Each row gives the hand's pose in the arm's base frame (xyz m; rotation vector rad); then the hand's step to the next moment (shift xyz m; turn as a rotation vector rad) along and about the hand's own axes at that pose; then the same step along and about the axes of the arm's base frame.
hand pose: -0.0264 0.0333 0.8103 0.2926 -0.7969 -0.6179
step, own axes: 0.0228 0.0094 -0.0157 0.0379 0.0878 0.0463
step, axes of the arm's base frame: 0.0277 -0.0064 0.0070 0.0215 0.0449 0.0938
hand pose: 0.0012 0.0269 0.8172 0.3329 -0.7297 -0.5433
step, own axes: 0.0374 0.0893 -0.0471 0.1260 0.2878 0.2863
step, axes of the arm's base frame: 0.0875 0.0558 0.0286 -0.0231 0.1328 0.4031
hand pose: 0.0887 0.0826 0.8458 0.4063 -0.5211 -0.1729
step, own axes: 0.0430 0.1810 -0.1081 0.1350 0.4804 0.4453
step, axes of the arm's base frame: 0.1030 0.1887 0.0096 -0.0862 0.2522 0.6134
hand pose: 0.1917 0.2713 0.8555 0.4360 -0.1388 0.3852
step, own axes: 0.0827 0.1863 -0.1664 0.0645 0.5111 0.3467
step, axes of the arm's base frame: 0.0111 0.2559 -0.0603 -0.1581 0.2973 0.5217
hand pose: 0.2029 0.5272 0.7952 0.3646 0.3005 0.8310
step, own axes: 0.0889 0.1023 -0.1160 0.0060 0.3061 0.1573
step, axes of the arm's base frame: -0.0568 0.1537 -0.0707 -0.1355 0.1631 0.2711
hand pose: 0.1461 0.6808 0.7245 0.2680 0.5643 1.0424
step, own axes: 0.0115 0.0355 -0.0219 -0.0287 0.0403 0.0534
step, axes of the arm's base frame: -0.0340 0.0262 -0.0052 -0.0108 -0.0025 0.0720
